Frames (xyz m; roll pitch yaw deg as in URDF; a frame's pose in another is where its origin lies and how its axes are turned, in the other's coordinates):
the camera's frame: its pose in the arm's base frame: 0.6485 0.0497 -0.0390 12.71 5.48 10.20
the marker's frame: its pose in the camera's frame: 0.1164 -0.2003 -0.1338 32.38 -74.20 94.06
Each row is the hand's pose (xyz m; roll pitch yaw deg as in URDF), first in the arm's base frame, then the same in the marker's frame.
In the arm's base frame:
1: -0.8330 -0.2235 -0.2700 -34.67 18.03 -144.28
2: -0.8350 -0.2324 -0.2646 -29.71 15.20 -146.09
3: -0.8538 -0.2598 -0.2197 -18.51 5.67 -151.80
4: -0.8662 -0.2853 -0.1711 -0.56 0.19 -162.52
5: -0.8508 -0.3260 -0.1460 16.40 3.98 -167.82
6: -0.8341 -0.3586 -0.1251 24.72 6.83 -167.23
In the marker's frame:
1: -0.1597 1.1870 -1.0822 58.89 10.35 113.70
2: -0.1550 1.1953 -1.0776 63.82 12.26 110.92
3: -0.1134 1.2322 -1.0725 73.53 18.35 101.35
4: -0.0675 1.2637 -1.0642 89.71 29.18 95.63
5: -0.0441 1.2849 -1.0251 109.30 34.37 100.25
6: -0.0244 1.2991 -0.9906 119.45 33.59 103.63

